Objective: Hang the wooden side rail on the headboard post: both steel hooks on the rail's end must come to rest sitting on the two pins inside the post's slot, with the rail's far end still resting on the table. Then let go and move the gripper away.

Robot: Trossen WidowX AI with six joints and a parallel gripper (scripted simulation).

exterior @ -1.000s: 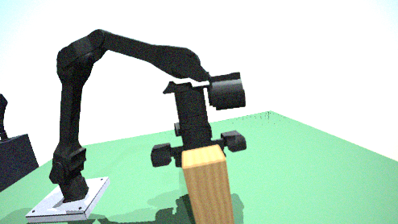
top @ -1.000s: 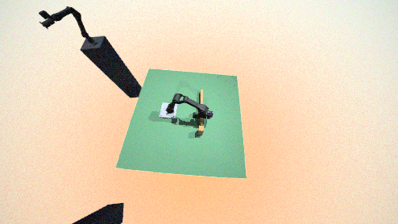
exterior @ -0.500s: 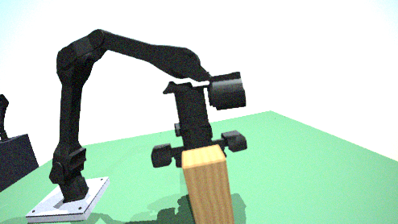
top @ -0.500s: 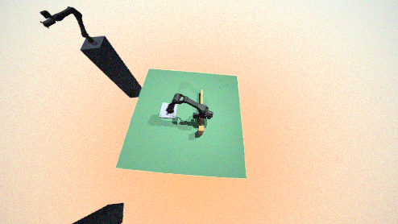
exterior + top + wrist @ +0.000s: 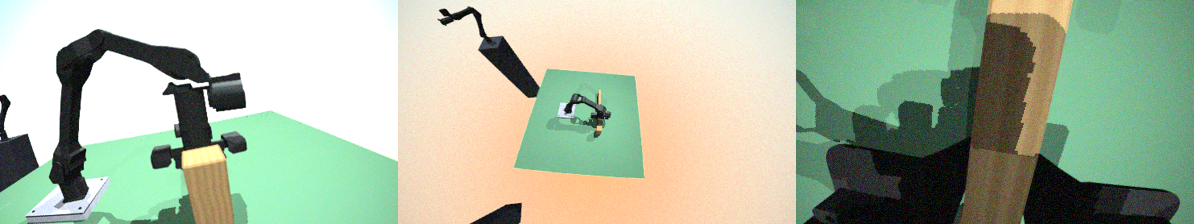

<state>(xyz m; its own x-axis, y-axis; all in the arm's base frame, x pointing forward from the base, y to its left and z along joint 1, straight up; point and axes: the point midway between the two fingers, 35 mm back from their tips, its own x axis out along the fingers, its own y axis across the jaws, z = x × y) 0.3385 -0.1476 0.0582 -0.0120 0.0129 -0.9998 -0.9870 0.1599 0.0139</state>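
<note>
The wooden headboard post is 3 cm behind my gripper tip, 14 cm to the right of it and 4 cm above it.
</note>
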